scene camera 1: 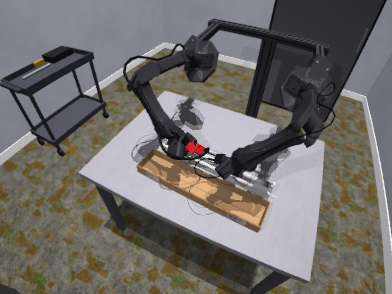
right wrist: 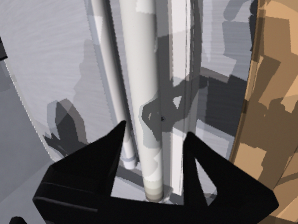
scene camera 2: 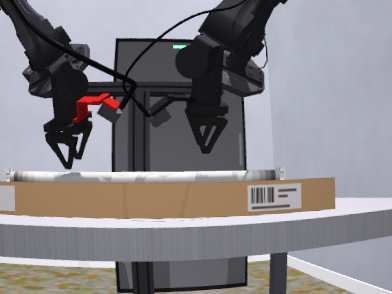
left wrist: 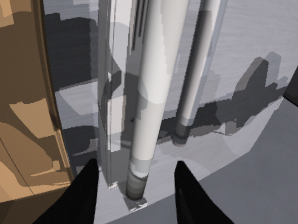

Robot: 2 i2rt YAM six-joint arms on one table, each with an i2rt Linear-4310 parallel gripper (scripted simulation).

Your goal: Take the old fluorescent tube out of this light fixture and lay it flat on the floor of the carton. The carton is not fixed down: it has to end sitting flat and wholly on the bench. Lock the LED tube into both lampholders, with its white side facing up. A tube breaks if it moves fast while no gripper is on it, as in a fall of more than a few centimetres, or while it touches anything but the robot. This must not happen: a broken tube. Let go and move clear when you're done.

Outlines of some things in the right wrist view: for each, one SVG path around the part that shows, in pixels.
My right gripper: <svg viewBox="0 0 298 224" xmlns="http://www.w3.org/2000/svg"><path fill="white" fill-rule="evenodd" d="M9 224L27 224L22 217L18 216L12 217ZM32 199L46 224L258 224L279 206L277 198L271 189L219 155L191 131L187 132L183 142L184 205L112 197L111 193L121 156L126 120L122 120L102 138L51 164ZM196 160L217 189L217 196L209 207L207 207L208 204L199 181Z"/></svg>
A carton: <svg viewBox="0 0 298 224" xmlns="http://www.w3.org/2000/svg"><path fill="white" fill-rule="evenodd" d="M257 0L258 7L256 12L258 16L256 14L254 31L256 35L254 35L253 52L251 55L252 64L249 68L246 93L243 100L244 106L242 107L239 119L240 124L238 125L238 132L236 133L236 140L234 141L229 161L271 189L277 198L279 207L258 224L298 224L298 0Z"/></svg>
